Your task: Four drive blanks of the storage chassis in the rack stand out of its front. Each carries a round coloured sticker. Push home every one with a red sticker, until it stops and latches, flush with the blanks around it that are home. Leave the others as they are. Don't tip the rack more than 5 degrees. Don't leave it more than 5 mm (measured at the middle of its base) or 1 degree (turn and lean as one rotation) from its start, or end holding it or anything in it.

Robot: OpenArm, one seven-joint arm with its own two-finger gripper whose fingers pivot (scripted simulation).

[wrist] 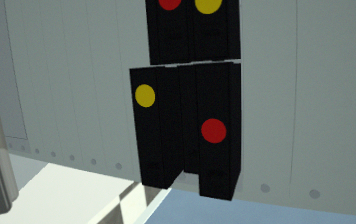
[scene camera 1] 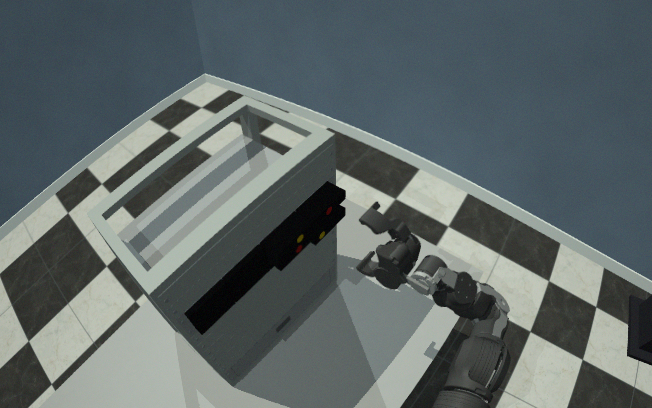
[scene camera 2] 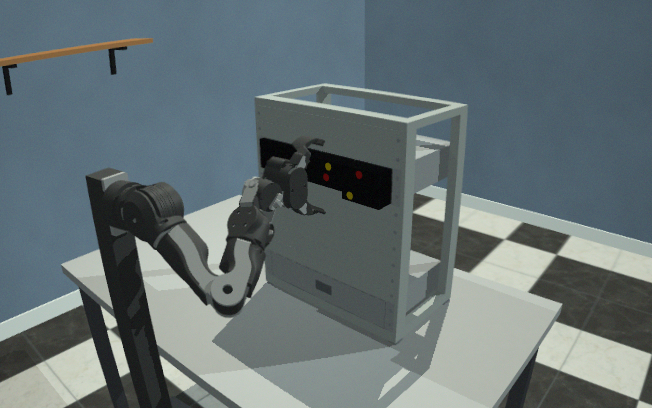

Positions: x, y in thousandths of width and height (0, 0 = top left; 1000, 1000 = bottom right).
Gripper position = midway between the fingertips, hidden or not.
Observation:
In view: my gripper (scene camera 1: 561, 582).
My gripper is seen too in scene camera 2 (scene camera 2: 485, 428).

